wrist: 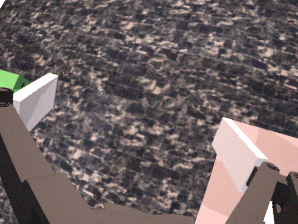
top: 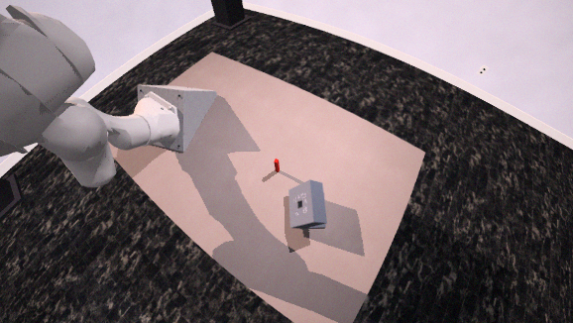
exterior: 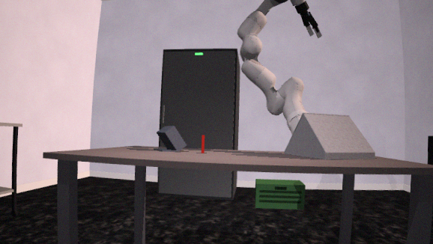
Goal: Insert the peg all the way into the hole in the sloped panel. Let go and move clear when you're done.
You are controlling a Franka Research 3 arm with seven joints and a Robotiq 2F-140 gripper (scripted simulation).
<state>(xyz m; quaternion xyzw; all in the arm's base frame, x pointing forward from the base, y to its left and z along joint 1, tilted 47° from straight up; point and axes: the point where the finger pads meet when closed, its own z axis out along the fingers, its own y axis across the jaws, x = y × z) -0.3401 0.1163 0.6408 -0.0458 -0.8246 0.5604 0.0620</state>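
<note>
Right now the red peg is 68 cm below my hand, 58 cm ahead of it and 49 cm to the left of it.
</note>
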